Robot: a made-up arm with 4 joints.
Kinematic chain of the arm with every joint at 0, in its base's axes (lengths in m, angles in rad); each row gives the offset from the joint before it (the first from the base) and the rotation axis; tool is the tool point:
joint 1: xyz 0 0 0.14 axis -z
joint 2: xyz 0 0.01 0.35 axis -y
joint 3: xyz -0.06 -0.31 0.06 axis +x
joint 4: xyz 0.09 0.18 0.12 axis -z
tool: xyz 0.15 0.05 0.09
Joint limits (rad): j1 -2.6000..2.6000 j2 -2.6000..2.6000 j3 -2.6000..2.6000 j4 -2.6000..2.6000
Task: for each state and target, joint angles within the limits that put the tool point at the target. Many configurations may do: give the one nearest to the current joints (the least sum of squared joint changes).
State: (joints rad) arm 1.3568 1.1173 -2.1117 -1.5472
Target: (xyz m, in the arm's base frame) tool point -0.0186 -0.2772 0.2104
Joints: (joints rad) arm 0.6966 0.5978 -1.9441 -1.5852
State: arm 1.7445 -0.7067 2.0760 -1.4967
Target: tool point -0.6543 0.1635 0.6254
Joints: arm 1.8950 -0.7197 2.3523 -1.7727
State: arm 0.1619 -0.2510 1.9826 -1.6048
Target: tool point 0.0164 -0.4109 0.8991
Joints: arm 0.2708 -0.4352 1.2233 -1.8428
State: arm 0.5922 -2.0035 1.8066 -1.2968
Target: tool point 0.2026 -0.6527 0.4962
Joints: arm 0.1586 -1.5418 1.9213 -1.4234
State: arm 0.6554 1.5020 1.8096 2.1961
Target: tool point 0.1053 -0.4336 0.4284
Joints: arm -0.0410 1.2526 2.6000 2.2896
